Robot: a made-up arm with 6 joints. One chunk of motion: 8 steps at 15 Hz.
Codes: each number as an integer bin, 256 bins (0 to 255) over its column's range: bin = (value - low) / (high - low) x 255, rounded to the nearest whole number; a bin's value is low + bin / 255 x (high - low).
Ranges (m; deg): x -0.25..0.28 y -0.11..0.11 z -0.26..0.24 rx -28..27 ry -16..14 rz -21..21
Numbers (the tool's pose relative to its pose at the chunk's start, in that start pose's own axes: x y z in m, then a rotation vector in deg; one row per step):
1: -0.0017 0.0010 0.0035 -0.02 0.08 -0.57
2: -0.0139 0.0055 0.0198 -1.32 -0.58 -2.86
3: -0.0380 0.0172 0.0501 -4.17 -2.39 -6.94
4: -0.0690 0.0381 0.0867 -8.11 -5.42 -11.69
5: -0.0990 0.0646 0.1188 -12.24 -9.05 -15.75
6: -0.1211 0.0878 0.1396 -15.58 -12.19 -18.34
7: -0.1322 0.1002 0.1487 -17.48 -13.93 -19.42
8: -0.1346 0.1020 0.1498 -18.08 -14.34 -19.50
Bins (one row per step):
1: 119 129 134 130 137 124
2: 114 134 143 124 131 110
3: 102 147 158 110 116 85
4: 87 172 177 92 90 57
5: 73 202 193 73 59 32
6: 62 229 204 58 32 16
7: 57 244 208 49 18 10
8: 56 246 209 46 14 9

